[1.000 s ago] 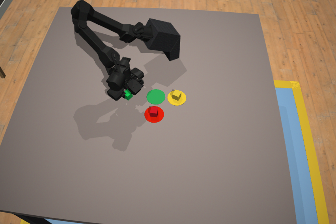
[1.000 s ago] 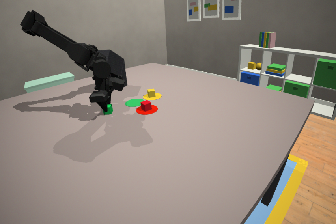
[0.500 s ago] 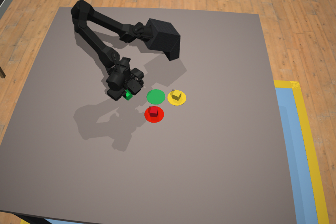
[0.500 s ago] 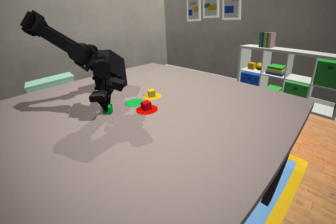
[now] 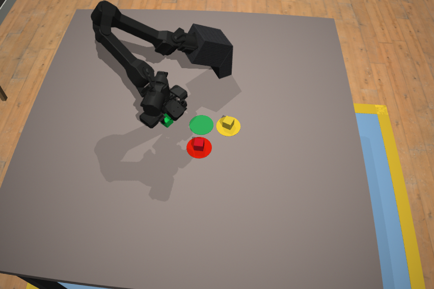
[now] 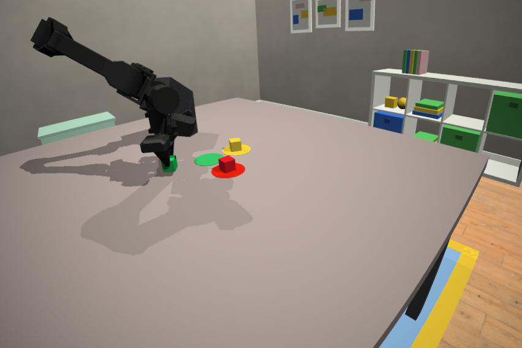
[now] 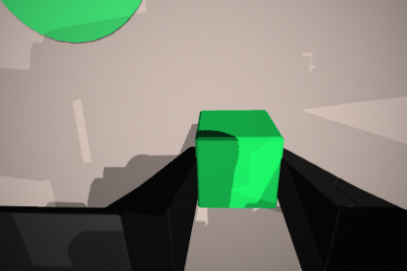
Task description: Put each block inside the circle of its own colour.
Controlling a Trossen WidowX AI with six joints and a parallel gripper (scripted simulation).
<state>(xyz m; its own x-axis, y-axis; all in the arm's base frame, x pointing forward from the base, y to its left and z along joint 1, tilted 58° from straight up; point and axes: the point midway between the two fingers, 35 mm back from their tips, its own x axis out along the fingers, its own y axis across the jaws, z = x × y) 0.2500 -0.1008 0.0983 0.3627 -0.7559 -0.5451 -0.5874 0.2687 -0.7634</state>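
The green circle lies 20 mm ahead of my hand, 120 mm to the left of it and 70 mm below it. From my hand the other things lie so: green block: 40 mm below; then red circle: 120 mm ahead, 100 mm to the left, 70 mm below; then red block: 120 mm ahead, 100 mm to the left, 50 mm below.
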